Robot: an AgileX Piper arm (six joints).
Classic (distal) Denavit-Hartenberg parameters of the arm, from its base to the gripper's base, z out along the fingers. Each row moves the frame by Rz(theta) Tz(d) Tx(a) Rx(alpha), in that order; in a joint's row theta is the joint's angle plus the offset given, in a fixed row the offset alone. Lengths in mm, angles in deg.
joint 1: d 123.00, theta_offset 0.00, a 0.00, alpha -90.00
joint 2: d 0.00, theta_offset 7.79, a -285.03, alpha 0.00
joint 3: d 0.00, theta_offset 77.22, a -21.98, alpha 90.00
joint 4: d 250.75, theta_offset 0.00, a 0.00, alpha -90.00
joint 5: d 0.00, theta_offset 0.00, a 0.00, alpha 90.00
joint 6: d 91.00, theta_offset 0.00, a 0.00, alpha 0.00
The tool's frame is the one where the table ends.
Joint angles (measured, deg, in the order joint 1, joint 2, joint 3, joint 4, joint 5, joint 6), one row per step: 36.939 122.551 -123.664 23.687 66.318 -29.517; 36.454 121.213 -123.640 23.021 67.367 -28.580; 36.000 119.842 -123.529 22.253 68.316 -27.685; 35.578 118.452 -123.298 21.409 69.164 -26.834; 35.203 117.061 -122.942 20.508 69.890 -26.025; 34.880 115.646 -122.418 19.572 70.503 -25.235; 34.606 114.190 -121.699 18.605 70.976 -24.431; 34.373 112.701 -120.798 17.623 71.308 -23.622; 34.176 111.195 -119.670 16.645 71.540 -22.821; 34.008 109.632 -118.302 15.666 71.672 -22.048; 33.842 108.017 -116.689 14.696 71.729 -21.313; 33.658 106.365 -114.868 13.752 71.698 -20.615
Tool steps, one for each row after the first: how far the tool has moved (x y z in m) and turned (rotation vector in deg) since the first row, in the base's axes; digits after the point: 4 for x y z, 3 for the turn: -0.0019 -0.0072 0.0098 -0.196 -0.158 -0.893; -0.0040 -0.0144 0.0192 -0.455 -0.429 -1.803; -0.0065 -0.0215 0.0281 -0.782 -0.763 -2.726; -0.0092 -0.0285 0.0363 -1.160 -1.141 -3.653; -0.0123 -0.0352 0.0438 -1.580 -1.516 -4.586; -0.0157 -0.0417 0.0505 -2.022 -1.878 -5.556; -0.0194 -0.0480 0.0566 -2.467 -2.230 -6.557; -0.0233 -0.0541 0.0616 -2.966 -2.492 -7.555; -0.0275 -0.0601 0.0657 -3.513 -2.702 -8.538; -0.0320 -0.0662 0.0689 -4.125 -2.836 -9.508; -0.0365 -0.0725 0.0712 -4.771 -2.909 -10.481
